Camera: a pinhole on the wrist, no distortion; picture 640 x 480 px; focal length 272.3 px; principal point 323.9 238.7 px. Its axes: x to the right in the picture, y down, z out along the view. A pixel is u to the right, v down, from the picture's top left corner.
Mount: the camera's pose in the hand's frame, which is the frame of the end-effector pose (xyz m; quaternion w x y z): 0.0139 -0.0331 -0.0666 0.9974 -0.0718 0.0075 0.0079
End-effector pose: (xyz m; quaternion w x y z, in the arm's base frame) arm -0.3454 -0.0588 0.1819 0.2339 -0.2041 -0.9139 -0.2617
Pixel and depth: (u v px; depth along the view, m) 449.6 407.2 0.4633
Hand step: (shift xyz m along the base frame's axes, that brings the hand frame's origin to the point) -0.1379 0.5064 -0.0167
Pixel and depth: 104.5 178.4 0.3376
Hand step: 0.0819 0.0501 -0.3717
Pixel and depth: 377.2 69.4 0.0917
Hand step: -0.0755 -0.0324 -0.0351
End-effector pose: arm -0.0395 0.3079 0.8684 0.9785 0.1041 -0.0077 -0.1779
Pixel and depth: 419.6 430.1 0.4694
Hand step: 0.2761 0.1994 0.4115
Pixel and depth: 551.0 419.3 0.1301
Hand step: 0.1376 0.0138 0.0593
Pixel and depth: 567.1 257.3 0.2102
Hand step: 0.1890 -0.0860 0.1318
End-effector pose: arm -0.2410 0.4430 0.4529 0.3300 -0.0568 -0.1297 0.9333
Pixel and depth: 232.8 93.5 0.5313
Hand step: 0.1656 -0.0189 0.5526
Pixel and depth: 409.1 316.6 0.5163
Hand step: -0.3342 -0.1143 0.3471
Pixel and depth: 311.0 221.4 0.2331
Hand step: -0.0281 -0.0192 0.1636
